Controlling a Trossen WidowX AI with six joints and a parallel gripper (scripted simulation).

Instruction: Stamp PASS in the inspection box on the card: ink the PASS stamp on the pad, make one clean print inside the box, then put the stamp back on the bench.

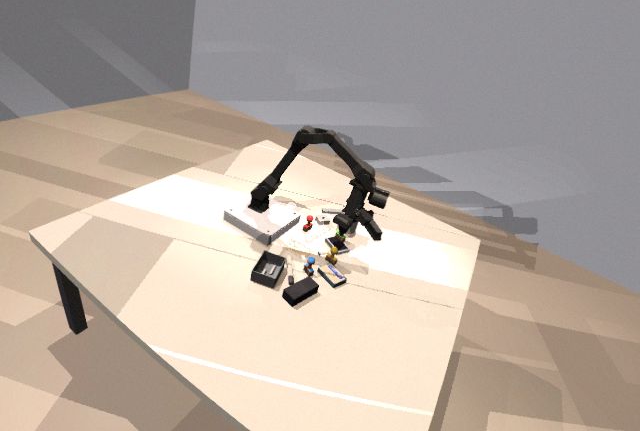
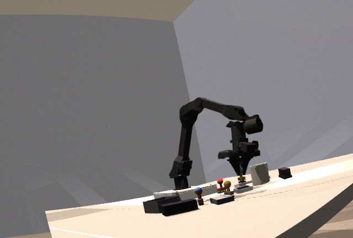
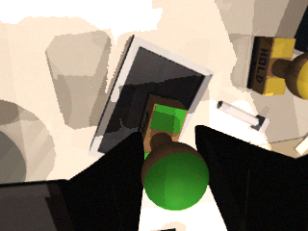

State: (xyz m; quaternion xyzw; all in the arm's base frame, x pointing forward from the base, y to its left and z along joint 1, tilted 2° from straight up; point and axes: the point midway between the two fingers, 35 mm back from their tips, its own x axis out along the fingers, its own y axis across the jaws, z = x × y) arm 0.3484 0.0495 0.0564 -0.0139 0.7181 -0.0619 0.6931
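Now: the ink pad 6 cm below my gripper tip and 1 cm behind it. Round my gripper tip: green-knobbed PASS stamp: 1 cm below, 1 cm behind; yellow-knobbed HOLD stamp: 9 cm to the right, 5 cm below, 1 cm ahead; red-knobbed stamp: 15 cm behind, 5 cm below, 2 cm to the left.
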